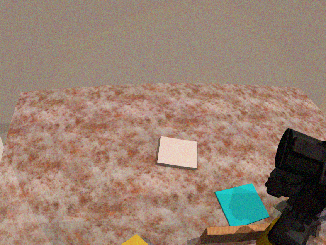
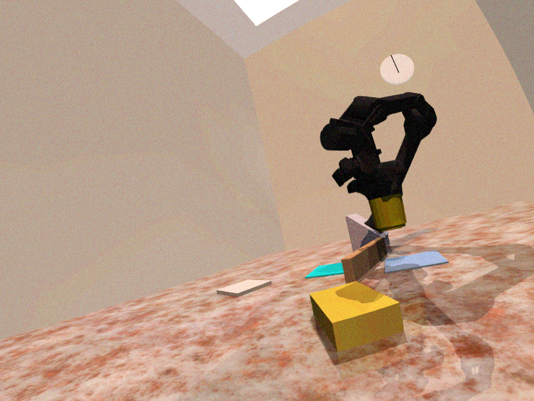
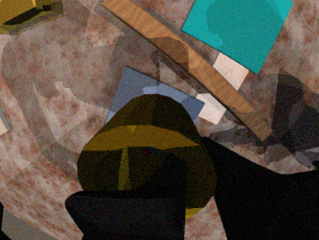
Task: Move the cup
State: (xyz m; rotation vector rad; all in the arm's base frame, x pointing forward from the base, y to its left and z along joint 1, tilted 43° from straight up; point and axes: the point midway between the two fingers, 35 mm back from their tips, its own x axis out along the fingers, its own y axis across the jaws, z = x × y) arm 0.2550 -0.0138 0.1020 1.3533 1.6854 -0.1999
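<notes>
Right now my gripper tip is 1 cm past the teal pad, 14 cm to the left of it and 11 cm above it. Also, from my gripper tip: wooden bar (1 cm ahead, 5 cm to the right, 9 cm below); blue pad (2 cm ahead, 5 cm to the left, 11 cm below); yellow cup (2 cm ahead, 2 cm to the left).
</notes>
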